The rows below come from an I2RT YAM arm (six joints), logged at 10 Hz.
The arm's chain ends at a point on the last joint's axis. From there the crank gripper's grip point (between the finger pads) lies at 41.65 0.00 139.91 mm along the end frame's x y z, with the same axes.
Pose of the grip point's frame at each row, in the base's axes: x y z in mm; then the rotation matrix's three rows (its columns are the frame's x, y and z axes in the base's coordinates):
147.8 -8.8 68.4; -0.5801 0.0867 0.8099; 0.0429 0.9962 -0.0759; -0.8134 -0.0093 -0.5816
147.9 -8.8 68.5; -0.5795 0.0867 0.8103; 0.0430 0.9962 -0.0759; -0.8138 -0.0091 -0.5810
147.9 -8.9 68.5; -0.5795 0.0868 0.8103; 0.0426 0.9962 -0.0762; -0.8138 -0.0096 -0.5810
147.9 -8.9 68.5; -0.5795 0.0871 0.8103; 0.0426 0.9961 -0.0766; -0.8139 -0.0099 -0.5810
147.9 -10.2 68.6; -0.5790 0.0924 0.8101; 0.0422 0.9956 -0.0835; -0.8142 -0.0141 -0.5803
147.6 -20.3 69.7; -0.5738 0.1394 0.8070; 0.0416 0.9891 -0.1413; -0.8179 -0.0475 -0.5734
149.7 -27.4 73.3; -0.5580 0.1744 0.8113; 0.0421 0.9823 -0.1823; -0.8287 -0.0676 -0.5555
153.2 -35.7 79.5; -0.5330 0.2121 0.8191; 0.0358 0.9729 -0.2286; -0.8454 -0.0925 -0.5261
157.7 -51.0 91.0; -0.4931 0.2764 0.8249; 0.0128 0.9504 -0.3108; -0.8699 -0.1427 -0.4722
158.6 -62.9 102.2; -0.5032 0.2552 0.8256; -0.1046 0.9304 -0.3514; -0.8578 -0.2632 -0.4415
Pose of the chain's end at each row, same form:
58.6 0.0 183.6; -0.5801 0.0867 0.8099; 0.0429 0.9962 -0.0759; -0.8134 -0.0093 -0.5816
58.7 0.0 183.7; -0.5795 0.0867 0.8103; 0.0430 0.9962 -0.0759; -0.8138 -0.0091 -0.5810
58.7 0.0 183.7; -0.5795 0.0868 0.8103; 0.0426 0.9962 -0.0762; -0.8138 -0.0096 -0.5810
58.7 0.0 183.7; -0.5795 0.0871 0.8103; 0.0426 0.9961 -0.0766; -0.8139 -0.0099 -0.5810
58.7 -0.3 183.7; -0.5790 0.0924 0.8101; 0.0422 0.9956 -0.0835; -0.8142 -0.0141 -0.5803
58.6 -2.3 184.0; -0.5738 0.1394 0.8070; 0.0416 0.9891 -0.1413; -0.8179 -0.0475 -0.5734
59.4 -3.6 185.5; -0.5580 0.1744 0.8113; 0.0421 0.9823 -0.1823; -0.8287 -0.0676 -0.5555
60.8 -5.2 188.3; -0.5330 0.2121 0.8191; 0.0358 0.9729 -0.2286; -0.8454 -0.0925 -0.5261
62.8 -8.0 193.3; -0.4931 0.2764 0.8249; 0.0128 0.9504 -0.3108; -0.8699 -0.1427 -0.4722
64.0 -9.4 199.7; -0.5032 0.2552 0.8256; -0.1046 0.9304 -0.3514; -0.8578 -0.2632 -0.4415

